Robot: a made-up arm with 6 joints.
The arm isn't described. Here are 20 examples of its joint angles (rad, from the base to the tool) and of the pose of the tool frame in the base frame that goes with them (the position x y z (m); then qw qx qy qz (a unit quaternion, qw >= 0)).
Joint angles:
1: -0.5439 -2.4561 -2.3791 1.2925 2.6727 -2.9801
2: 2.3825 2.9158 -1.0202 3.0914 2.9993 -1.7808
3: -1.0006 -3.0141 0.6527 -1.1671 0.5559 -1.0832
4: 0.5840 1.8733 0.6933 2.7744 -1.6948 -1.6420
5: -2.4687 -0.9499 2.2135 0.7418 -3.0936 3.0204
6: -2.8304 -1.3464 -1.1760 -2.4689 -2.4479 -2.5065
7: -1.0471 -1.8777 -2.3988 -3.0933 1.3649 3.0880
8: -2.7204 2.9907 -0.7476 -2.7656 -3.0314 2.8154
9: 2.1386 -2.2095 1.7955 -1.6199 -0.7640 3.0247
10: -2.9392 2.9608 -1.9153 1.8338 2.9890 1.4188
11: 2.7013 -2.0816 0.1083 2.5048 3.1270 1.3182
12: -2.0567 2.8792 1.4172 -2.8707 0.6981 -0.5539
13: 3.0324 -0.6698 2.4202 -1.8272 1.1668 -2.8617
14: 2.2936 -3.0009 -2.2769 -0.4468 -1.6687 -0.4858
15: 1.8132 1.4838 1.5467 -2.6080 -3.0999 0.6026
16: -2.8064 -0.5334 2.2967 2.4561 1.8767 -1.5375
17: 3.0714 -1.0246 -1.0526 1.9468 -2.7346 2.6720
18: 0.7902 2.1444 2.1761 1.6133 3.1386 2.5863
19: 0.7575 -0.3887 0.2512 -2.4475 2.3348 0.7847
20: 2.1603 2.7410 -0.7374 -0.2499 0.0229 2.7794
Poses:
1: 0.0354 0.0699 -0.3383 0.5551 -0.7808 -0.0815 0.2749
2: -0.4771 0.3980 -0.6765 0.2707 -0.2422 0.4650 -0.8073
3: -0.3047 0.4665 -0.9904 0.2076 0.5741 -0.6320 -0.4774
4: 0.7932 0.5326 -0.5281 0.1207 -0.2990 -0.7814 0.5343
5: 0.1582 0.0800 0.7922 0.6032 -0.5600 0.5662 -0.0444
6: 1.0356 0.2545 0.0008 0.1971 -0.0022 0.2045 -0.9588
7: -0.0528 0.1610 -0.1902 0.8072 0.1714 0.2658 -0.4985
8: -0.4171 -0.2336 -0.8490 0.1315 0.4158 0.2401 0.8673
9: 0.3772 -0.7795 0.3222 0.1070 0.2781 0.2920 -0.9088
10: -0.5203 -0.1601 -0.3068 0.1181 0.8248 0.2245 0.5053
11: 0.9744 -0.5030 -0.3532 0.6022 -0.5168 -0.2062 0.5726
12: 0.1862 0.3022 -0.8367 0.1881 -0.6499 0.7181 0.1630
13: -0.1103 0.0534 0.7158 0.1328 0.1061 -0.6396 -0.7497
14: -0.2663 0.1844 -0.1875 0.6106 0.2735 -0.2692 0.6927
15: -0.2336 0.7745 -0.1963 0.8056 0.0553 0.0494 -0.5877
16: -0.1084 -0.1366 0.8236 0.8223 0.1501 0.2939 -0.4635
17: 1.0710 -0.0812 0.3802 0.1933 0.3365 -0.3170 -0.8654
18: 0.1175 0.1744 -0.3886 0.5279 0.0495 0.5538 0.6420
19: -0.2935 -0.2811 1.3944 0.3262 0.8923 0.2908 -0.1137
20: -0.5243 0.7146 -0.7717 0.3684 -0.1572 -0.8337 -0.3802
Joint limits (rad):
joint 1: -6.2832..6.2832
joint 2: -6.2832..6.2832
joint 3: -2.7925..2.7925
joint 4: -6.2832..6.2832
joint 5: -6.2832..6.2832
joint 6: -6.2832..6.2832
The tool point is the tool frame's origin. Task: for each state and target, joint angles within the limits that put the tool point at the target. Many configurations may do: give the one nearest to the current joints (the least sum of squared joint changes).
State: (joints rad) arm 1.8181 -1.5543 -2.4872 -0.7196 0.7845 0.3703
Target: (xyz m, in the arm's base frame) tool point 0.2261 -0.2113 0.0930
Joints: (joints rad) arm 2.3416 -1.0167 -2.7891 -0.8364 0.9408 0.3703
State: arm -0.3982 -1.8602 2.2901 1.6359 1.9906 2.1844
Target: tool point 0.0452 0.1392 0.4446
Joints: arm -0.9765 -1.0224 2.7925 1.0618 1.3335 2.1844
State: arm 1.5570 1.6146 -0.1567 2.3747 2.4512 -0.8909
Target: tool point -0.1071 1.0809 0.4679
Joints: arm 1.6017 1.6986 -0.8795 2.4248 2.5157 -0.8909
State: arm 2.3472 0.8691 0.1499 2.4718 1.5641 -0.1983
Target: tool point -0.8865 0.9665 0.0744
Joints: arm 2.2396 1.5434 0.4190 2.4517 1.5339 -0.1983
